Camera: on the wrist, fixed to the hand. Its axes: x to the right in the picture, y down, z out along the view.
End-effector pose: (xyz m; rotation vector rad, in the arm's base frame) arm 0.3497 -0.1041 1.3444 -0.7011 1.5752 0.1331
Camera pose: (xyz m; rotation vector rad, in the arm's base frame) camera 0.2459 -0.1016 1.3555 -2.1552 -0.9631 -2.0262
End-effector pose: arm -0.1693 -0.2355 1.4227 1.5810 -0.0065 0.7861
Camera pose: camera -0.2454 -0.1723 1.4564 -0.0911 1.8443 -1.6286
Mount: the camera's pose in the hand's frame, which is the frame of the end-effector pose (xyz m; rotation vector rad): -0.0146 0.0508 -0.0901 0.0356 -0.0925 3.0819
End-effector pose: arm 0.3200 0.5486 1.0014 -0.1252 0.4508 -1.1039
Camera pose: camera 0.3198 0.5956 0.9081 0.4833 0.0811 1.9151
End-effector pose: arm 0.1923 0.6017 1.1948 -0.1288 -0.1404 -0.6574
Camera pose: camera 0.2202 0.6356 1.1000 -0.1799 0.0755 2.4228
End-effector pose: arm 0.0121 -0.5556 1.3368 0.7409 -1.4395 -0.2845
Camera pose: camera 0.0835 -0.4830 1.3600 -1.8291 -1.0801 1.9658
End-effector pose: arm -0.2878 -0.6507 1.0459 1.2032 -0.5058 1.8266
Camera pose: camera -0.3757 -0.6201 0.9985 0.3561 1.0848 -0.9731
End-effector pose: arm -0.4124 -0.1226 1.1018 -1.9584 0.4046 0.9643
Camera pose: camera -0.4102 -0.2266 1.1109 -0.4042 -2.0227 -1.2294
